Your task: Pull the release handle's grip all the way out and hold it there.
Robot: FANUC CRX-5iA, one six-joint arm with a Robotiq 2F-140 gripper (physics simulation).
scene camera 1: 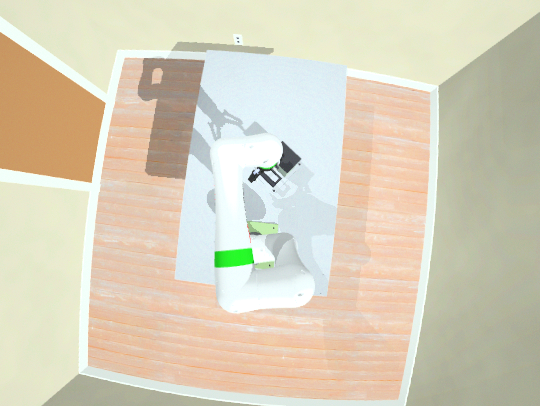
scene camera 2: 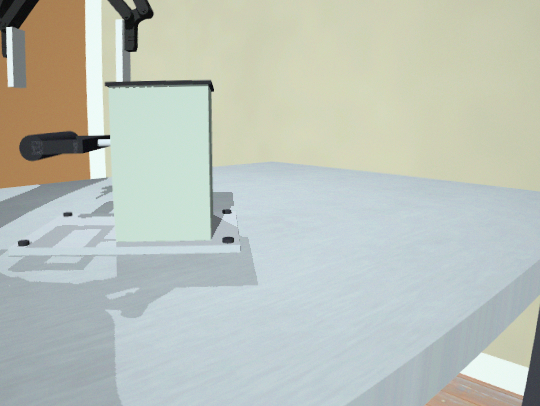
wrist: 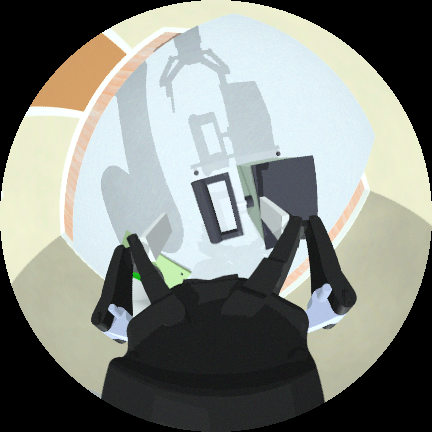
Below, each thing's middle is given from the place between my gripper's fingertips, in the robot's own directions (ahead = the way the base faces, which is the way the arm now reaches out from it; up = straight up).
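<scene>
Position of my hand relative to the base plate [wrist: 229,164]: 5 cm to the left of it, 6 cm short of it, 17 cm above it.
</scene>
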